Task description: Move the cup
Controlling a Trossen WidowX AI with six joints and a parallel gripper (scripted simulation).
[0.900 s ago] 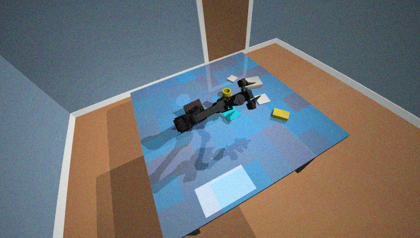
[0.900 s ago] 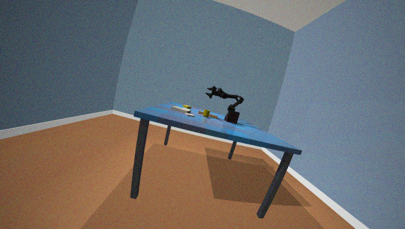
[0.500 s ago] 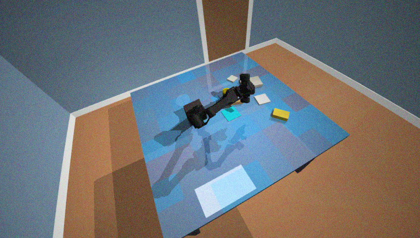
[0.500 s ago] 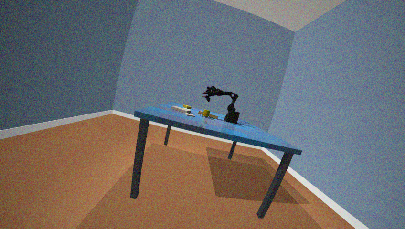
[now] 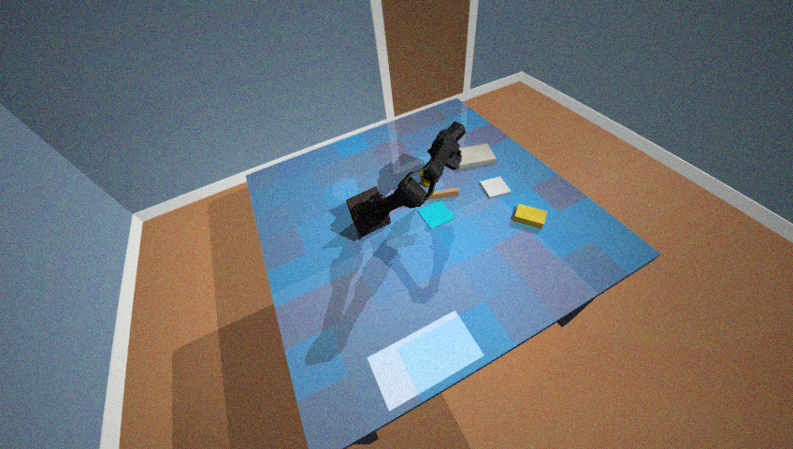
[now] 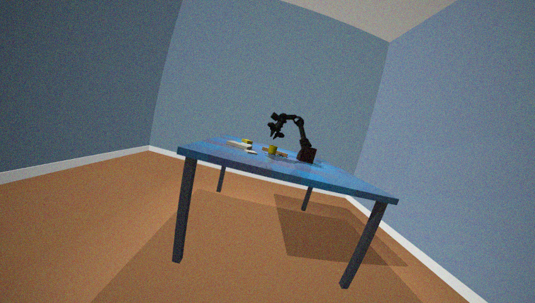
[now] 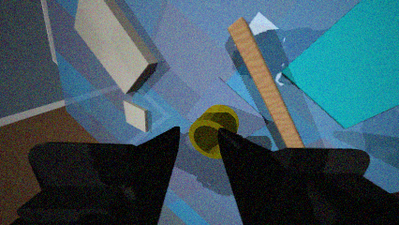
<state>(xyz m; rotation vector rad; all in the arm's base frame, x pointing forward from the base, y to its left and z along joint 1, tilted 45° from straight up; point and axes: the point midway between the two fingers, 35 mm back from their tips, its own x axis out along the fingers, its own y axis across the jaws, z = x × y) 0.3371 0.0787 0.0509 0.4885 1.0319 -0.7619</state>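
The yellow cup lies 3 cm behind my gripper tip, 5 cm to the left of it and 9 cm below it. Round my gripper tip: small grey tile 21 cm ahead, 13 cm to the right, 13 cm below.
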